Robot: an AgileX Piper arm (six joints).
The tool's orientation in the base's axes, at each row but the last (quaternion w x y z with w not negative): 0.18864, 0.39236, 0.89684, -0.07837; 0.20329, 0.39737, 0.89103, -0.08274; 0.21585, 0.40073, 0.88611, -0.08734; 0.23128, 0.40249, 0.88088, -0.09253
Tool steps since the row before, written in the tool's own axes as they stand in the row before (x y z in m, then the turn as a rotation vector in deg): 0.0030, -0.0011, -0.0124, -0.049, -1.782, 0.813; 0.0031, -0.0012, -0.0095, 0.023, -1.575, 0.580; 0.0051, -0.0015, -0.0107, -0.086, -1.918, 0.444; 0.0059, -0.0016, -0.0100, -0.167, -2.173, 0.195
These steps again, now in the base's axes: -0.0061, 0.0049, 0.0102, -1.051, -1.479, -0.739; -0.0056, 0.0042, 0.0072, -1.010, -1.220, -0.556; -0.0075, 0.0059, 0.0072, -1.245, -1.476, -0.392; -0.0079, 0.0064, 0.0059, -1.474, -1.611, -0.141
